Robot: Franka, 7 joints.
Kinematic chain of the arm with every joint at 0, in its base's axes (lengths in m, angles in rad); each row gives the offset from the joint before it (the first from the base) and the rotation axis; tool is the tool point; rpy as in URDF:
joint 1: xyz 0 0 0.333 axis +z
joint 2: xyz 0 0 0 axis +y
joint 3: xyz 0 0 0.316 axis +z
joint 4: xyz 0.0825 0 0 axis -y
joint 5: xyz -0.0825 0 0.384 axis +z
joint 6: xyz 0 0 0 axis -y
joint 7: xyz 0.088 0 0 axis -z
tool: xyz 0 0 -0.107 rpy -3.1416 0 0
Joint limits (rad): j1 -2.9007..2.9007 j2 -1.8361..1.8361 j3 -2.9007..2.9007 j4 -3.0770..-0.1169 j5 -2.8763..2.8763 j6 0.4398..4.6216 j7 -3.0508..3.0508
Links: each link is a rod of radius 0.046 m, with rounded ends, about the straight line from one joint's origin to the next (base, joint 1, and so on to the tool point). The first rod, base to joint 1, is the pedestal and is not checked.
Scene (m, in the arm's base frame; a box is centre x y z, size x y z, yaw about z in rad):
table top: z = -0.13
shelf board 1: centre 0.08 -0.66 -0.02 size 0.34 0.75 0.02 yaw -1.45
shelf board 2: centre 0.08 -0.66 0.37 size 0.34 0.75 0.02 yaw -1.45
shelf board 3: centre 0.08 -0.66 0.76 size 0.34 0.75 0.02 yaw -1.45
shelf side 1: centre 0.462 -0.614 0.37 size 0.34 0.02 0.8 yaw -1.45
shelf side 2: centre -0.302 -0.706 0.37 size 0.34 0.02 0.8 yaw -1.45
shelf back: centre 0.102 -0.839 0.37 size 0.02 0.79 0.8 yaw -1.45
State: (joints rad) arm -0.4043 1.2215 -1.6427 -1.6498 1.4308 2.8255 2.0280
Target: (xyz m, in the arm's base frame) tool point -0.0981 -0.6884 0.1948
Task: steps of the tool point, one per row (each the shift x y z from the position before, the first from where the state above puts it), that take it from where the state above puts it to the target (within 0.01 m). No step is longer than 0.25 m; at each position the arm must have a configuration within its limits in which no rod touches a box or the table.
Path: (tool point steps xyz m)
1: -0.1920 0.1051 0.0392
2: -0.1182 0.1706 0.0369
3: -0.0334 0.1950 0.0117
4: 0.0385 0.1787 -0.0295
5: 0.0800 0.1320 -0.0757
6: -0.0710 -0.0916 -0.0033
7: -0.0436 -0.1159 -0.0381
8: 0.0008 -0.1228 -0.0726
9: 0.0528 -0.1050 -0.1009
10: 0.0997 -0.0613 -0.1181
11: 0.0102 -0.0860 -0.0069
12: 0.0090 -0.0804 -0.0003
13: 0.0086 -0.0729 0.0033
14: 0.0090 -0.0637 0.0039

